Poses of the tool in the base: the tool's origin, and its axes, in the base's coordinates. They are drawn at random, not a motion.
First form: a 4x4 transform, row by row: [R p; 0 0 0 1], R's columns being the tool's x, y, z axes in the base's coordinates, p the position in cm. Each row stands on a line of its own.
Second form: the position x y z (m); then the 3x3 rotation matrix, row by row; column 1 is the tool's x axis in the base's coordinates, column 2 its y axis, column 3 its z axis. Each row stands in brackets. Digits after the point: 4 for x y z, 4 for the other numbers.
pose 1, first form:
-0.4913, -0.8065, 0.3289, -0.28
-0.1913, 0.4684, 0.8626, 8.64
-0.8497, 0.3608, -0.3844, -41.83
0, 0, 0, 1
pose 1, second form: [-0.0028, 0.0864, -0.4183], [[-0.4913, -0.8065, 0.3289], [-0.1913, 0.4684, 0.8626], [-0.8497, 0.3608, -0.3844]]
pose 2, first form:
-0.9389, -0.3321, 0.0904, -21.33
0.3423, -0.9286, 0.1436, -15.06
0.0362, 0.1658, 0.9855, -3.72
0, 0, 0, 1
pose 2, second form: [-0.2133, -0.1506, -0.0372], [[-0.9389, -0.3321, 0.0904], [0.3423, -0.9286, 0.1436], [0.0362, 0.1658, 0.9855]]
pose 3, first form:
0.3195, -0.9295, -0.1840, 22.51
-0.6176, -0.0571, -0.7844, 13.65
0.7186, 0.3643, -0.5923, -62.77
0, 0, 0, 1
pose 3, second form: [0.2251, 0.1365, -0.6277], [[0.3195, -0.9295, -0.1840], [-0.6176, -0.0571, -0.7844], [0.7186, 0.3643, -0.5923]]
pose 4, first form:
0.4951, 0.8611, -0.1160, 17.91
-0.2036, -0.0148, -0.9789, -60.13
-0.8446, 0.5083, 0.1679, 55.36
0, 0, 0, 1
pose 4, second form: [0.1791, -0.6013, 0.5536], [[0.4951, 0.8611, -0.1160], [-0.2036, -0.0148, -0.9789], [-0.8446, 0.5083, 0.1679]]
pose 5, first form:
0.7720, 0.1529, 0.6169, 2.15
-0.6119, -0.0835, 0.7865, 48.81
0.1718, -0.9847, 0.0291, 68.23
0, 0, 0, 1
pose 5, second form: [0.0215, 0.4881, 0.6823], [[0.7720, 0.1529, 0.6169], [-0.6119, -0.0835, 0.7865], [0.1718, -0.9847, 0.0291]]
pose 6, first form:
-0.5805, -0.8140, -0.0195, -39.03
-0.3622, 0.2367, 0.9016, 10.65
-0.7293, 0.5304, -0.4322, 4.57
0, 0, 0, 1
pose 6, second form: [-0.3903, 0.1065, 0.0457], [[-0.5805, -0.8140, -0.0195], [-0.3622, 0.2367, 0.9016], [-0.7293, 0.5304, -0.4322]]
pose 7, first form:
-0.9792, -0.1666, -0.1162, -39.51
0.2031, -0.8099, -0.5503, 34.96
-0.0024, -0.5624, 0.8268, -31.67
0, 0, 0, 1
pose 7, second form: [-0.3951, 0.3496, -0.3167], [[-0.9792, -0.1666, -0.1162], [0.2031, -0.8099, -0.5503], [-0.0024, -0.5624, 0.8268]]
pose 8, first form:
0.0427, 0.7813, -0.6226, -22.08
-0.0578, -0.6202, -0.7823, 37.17
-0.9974, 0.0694, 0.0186, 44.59
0, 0, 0, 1
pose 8, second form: [-0.2208, 0.3717, 0.4459], [[0.0427, 0.7813, -0.6226], [-0.0578, -0.6202, -0.7823], [-0.9974, 0.0694, 0.0186]]
